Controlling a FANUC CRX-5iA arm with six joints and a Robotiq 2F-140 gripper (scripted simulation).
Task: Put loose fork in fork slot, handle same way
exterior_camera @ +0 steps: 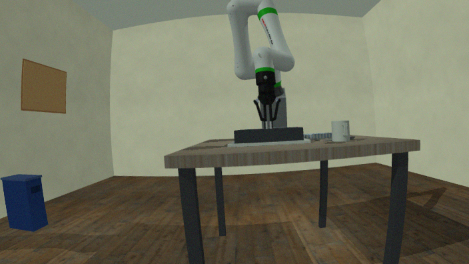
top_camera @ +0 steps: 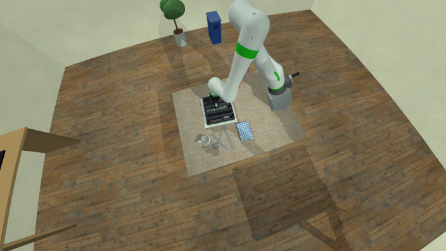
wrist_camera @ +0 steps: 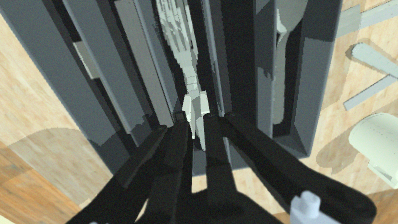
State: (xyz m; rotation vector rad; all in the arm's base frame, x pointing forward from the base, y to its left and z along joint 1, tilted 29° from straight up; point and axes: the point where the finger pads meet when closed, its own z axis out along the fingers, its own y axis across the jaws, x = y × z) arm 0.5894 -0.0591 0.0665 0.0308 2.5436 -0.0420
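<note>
Right now my hand is 3 cm past the cutlery tray and 1 cm above it. Also, from my hand: white mug: 16 cm ahead, 30 cm to the left, 3 cm below.
</note>
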